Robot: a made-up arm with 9 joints. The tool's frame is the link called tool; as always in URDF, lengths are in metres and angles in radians.
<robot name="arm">
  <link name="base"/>
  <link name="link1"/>
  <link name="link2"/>
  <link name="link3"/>
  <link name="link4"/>
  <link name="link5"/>
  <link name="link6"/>
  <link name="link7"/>
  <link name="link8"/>
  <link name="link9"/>
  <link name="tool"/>
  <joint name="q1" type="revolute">
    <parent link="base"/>
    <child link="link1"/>
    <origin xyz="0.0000 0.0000 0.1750" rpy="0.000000 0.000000 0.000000"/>
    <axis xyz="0 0 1"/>
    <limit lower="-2.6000" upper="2.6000" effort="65" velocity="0.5"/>
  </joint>
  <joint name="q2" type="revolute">
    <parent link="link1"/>
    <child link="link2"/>
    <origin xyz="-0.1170 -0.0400 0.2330" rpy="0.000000 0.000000 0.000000"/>
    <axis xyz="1 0 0"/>
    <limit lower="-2.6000" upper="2.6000" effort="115" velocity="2.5"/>
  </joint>
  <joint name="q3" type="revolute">
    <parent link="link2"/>
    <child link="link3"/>
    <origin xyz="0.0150 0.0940 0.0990" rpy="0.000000 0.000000 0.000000"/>
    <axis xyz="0 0 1"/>
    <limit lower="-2.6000" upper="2.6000" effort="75" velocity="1.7"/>
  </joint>
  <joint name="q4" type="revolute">
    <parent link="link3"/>
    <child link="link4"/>
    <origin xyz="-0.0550 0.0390 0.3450" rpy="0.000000 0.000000 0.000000"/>
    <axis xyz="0 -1 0"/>
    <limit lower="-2.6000" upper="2.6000" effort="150" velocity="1.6"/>
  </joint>
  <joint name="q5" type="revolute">
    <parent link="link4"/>
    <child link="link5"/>
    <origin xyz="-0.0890 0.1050 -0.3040" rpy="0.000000 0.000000 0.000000"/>
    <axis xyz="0 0 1"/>
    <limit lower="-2.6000" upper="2.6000" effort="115" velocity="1.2"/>
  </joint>
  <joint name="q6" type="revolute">
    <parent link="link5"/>
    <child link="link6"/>
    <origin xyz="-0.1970 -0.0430 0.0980" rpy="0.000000 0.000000 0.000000"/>
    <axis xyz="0 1 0"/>
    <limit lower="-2.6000" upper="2.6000" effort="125" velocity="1.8"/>
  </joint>
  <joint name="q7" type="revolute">
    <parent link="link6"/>
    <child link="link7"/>
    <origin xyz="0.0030 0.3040 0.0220" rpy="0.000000 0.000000 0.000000"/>
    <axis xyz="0 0 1"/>
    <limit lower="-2.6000" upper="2.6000" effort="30" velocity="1.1"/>
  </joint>
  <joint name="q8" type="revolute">
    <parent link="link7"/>
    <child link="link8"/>
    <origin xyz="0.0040 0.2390 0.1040" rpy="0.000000 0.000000 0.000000"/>
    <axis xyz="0 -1 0"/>
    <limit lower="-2.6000" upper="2.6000" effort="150" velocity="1.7"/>
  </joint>
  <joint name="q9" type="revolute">
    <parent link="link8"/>
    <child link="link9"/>
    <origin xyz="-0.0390 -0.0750 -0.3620" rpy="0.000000 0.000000 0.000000"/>
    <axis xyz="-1 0 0"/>
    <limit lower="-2.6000" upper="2.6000" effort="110" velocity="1"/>
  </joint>
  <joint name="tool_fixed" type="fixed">
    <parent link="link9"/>
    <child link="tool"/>
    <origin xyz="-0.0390 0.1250 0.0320" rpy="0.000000 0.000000 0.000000"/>
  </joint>
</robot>
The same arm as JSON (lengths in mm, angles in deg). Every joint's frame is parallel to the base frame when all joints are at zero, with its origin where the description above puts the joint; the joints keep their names.
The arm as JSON. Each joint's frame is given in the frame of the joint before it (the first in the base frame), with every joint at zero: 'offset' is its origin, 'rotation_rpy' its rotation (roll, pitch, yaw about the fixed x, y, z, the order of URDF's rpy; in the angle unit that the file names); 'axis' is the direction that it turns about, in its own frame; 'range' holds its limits. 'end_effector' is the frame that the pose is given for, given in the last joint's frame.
{"length_unit": "mm", "angle_unit": "deg", "chain": [
  {"id": "q1", "offset": [0.0, 0.0, 175.0], "rotation_rpy": [0.0, 0.0, 0.0], "axis": "+z", "range": [-148.97, 148.97]},
  {"id": "q2", "offset": [-117.0, -40.0, 233.0], "rotation_rpy": [0.0, 0.0, 0.0], "axis": "+x", "range": [-148.97, 148.97]},
  {"id": "q3", "offset": [15.0, 94.0, 99.0], "rotation_rpy": [0.0, 0.0, 0.0], "axis": "+z", "range": [-148.97, 148.97]},
  {"id": "q4", "offset": [-55.0, 39.0, 345.0], "rotation_rpy": [0.0, 0.0, 0.0], "axis": "-y", "range": [-148.97, 148.97]},
  {"id": "q5", "offset": [-89.0, 105.0, -304.0], "rotation_rpy": [0.0, 0.0, 0.0], "axis": "+z", "range": [-148.97, 148.97]},
  {"id": "q6", "offset": [-197.0, -43.0, 98.0], "rotation_rpy": [0.0, 0.0, 0.0], "axis": "+y", "range": [-148.97, 148.97]},
  {"id": "q7", "offset": [3.0, 304.0, 22.0], "rotation_rpy": [0.0, 0.0, 0.0], "axis": "+z", "range": [-148.97, 148.97]},
  {"id": "q8", "offset": [4.0, 239.0, 104.0], "rotation_rpy": [0.0, 0.0, 0.0], "axis": "-y", "range": [-148.97, 148.97]},
  {"id": "q9", "offset": [-39.0, -75.0, -362.0], "rotation_rpy": [0.0, 0.0, 0.0], "axis": "-x", "range": [-148.97, 148.97]}
], "end_effector": {"offset": [-39.0, 125.0, 32.0], "rotation_rpy": [0.0, 0.0, 0.0]}}

